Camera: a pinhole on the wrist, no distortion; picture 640 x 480 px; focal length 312.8 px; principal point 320.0 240.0 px. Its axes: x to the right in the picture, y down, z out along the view. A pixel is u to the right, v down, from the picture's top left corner.
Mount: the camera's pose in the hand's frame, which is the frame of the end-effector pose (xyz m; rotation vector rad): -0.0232 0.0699 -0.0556 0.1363 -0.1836 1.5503
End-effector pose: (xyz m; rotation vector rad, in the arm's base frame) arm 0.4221 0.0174 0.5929 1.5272 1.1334 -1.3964
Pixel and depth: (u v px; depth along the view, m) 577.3 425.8 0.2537
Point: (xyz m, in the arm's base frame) 0.5618 -0.2916 0.7389
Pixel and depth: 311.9 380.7 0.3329
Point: 0.3341 -0.2515 0.7460
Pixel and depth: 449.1 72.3 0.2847
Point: 0.4617 -0.2447 0.4405
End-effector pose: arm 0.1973 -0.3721 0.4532 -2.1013 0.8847 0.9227
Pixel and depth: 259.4 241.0 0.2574
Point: 0.1408 -0.2001 0.3905
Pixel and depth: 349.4 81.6 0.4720
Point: 0.1468 -0.1133 0.0666
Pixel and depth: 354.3 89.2 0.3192
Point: 0.1395 -0.2209 0.2047
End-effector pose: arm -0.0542 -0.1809 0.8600 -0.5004 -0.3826 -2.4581
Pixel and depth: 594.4 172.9 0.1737
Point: 0.0873 -0.2739 1.0227
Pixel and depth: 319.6 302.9 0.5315
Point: 0.1553 0.0950 1.2003
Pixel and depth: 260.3 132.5 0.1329
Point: -0.0387 -0.1767 0.9332
